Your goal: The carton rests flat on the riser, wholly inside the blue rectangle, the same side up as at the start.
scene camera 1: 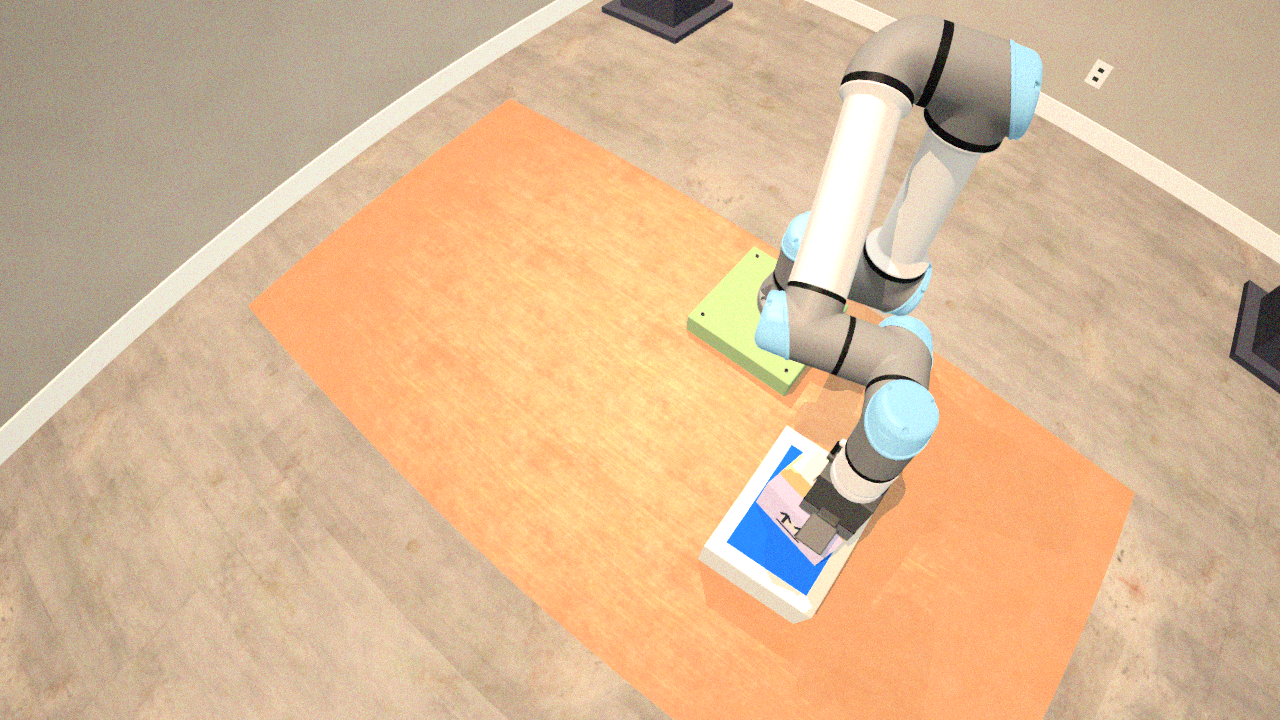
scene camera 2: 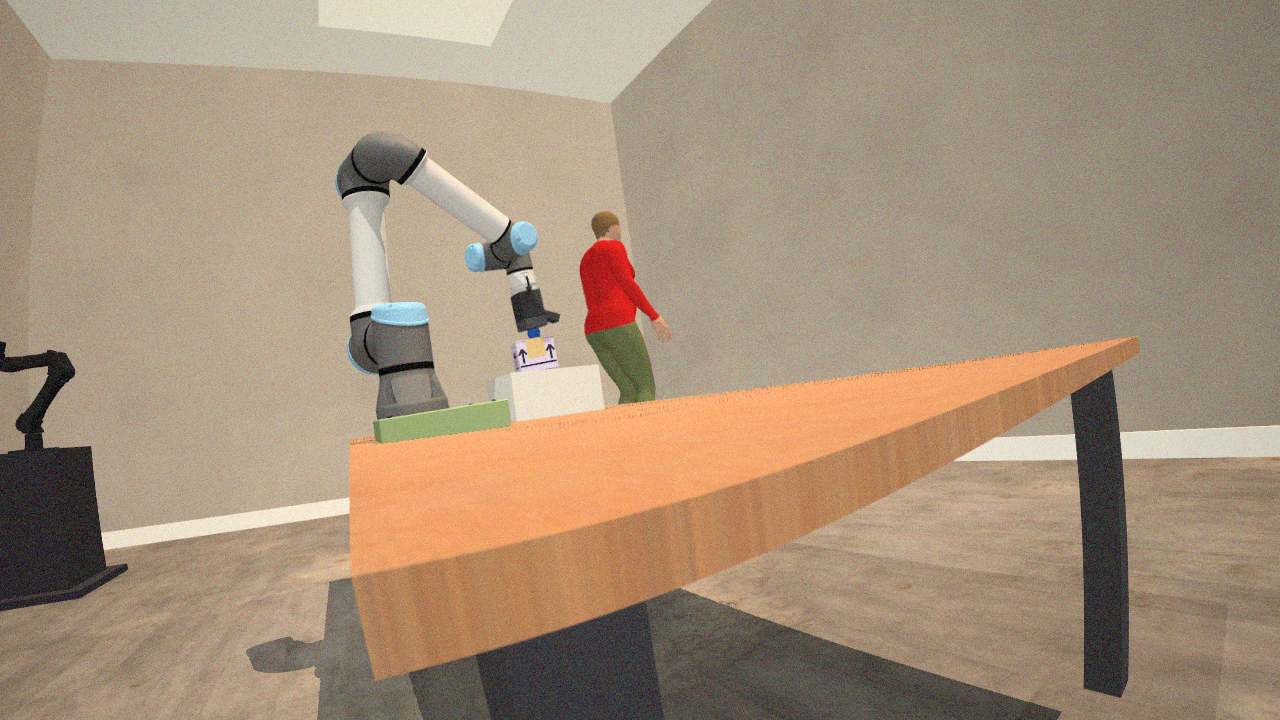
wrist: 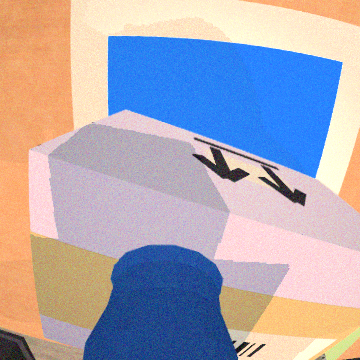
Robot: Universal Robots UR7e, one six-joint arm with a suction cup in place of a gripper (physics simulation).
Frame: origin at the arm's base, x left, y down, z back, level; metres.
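Where they show: hand, its tool point: (wrist: 164,253); arm's base, origin of its link: (scene camera 2: 413,414).
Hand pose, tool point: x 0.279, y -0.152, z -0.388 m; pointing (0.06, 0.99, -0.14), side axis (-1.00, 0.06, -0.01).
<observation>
Each offset is from my tool point to the centre of the thing. Level surfaces: height alone.
The carton @[dx -0.023, dy +0.032, dz +0.022 m] (scene camera 1: 776,495) (scene camera 2: 537,356) (wrist: 280,235), pink and white with a tan band, is at the riser's top with its black arrows pointing up. My suction cup (scene camera 2: 534,334) (wrist: 166,255) is blue, pressed on the carton's top face and holds it. The arm hides the cup in scene camera 1. The white riser @[dx -0.028, dy +0.138, dz +0.008 m] (scene camera 1: 756,582) (scene camera 2: 568,389) (wrist: 90,75) bears the blue rectangle @[dx -0.028, dy +0.078, dz +0.008 m] (scene camera 1: 760,541) (wrist: 200,80), which shows on the arrow side of the carton. The carton and tool hide its far part. Whether a small gap lies under the carton I cannot tell.
The riser stands on the orange wooden table @[dy +0.198 m] (scene camera 1: 501,358) (scene camera 2: 805,411). The arm's green base plate (scene camera 1: 733,313) (scene camera 2: 443,423) is near the riser. A person in a red top (scene camera 2: 611,286) stands beyond the table. A black arm on a dark stand (scene camera 2: 44,501) is at the left.
</observation>
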